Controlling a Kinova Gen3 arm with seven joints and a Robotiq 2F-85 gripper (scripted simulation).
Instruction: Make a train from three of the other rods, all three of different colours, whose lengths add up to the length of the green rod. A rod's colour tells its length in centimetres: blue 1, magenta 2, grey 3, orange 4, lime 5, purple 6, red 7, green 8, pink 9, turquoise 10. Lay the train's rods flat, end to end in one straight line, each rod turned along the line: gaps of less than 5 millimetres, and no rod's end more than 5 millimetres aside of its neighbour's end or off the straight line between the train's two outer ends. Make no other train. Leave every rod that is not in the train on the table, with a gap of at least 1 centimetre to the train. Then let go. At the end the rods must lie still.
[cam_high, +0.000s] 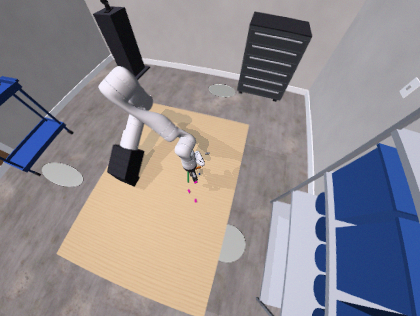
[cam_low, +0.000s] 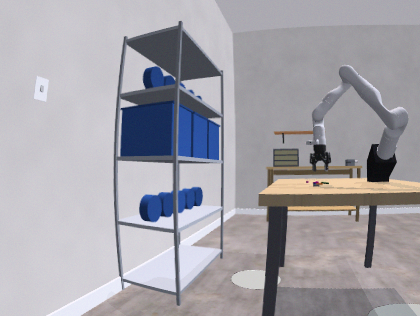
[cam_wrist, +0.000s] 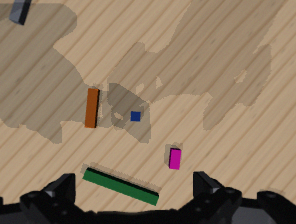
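My hand is 70 mm above the small blue rod, 40 mm to the right of it and 30 mm short of it. The rest, counted from my hand: grey rod 200 mm to the left, 70 mm below, 30 mm ahead; then green rod 70 mm below, 30 mm behind, 10 mm to the right; then orange rod 70 mm to the left, 70 mm below, 10 mm ahead.
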